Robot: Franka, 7 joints.
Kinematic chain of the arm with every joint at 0, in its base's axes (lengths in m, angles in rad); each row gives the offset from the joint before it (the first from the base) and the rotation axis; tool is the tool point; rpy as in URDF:
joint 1: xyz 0 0 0.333 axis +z
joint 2: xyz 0 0 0 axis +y
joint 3: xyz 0 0 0.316 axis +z
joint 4: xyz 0.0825 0 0 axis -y
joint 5: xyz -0.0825 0 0.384 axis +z
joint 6: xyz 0 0 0 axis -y
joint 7: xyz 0.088 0 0 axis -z
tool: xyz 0 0 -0.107 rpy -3.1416 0 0
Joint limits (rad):
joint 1: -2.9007..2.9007
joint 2: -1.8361..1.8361
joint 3: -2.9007..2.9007
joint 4: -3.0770..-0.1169
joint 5: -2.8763..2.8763
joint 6: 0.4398..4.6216
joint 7: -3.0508..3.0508
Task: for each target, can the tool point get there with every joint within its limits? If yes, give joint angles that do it. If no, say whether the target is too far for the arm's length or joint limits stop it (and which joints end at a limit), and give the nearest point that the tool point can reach.
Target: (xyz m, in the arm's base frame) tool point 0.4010 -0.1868 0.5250
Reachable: yes | joints -0.2769 -0.4282 -0.2971 -2.5063 2.1079 1.7964 2.1760
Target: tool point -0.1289 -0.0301 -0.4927
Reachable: no: joint limits stop it (at a limit: joint 1, joint 2) | nearest point -0.1609 -0.0383 -0.3475 | short by 0.149 m
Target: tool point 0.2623 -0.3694 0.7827
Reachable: yes | joints -2.3596 1.2060 2.2732 -2.0665 -0.1358 3.1274 0.4955
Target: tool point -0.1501 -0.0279 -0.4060
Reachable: no: joint limits stop it (at a limit: joint 1, joint 2) | nearest point -0.1628 -0.0318 -0.3475 | short by 0.060 m
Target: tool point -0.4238 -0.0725 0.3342
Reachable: yes | joints -2.2085 -0.1374 -1.0032 -2.6093 -1.3379 3.2861 1.1822
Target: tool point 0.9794 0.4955 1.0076
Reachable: no: too far | nearest point 0.6522 0.3299 0.7822 | short by 0.430 m
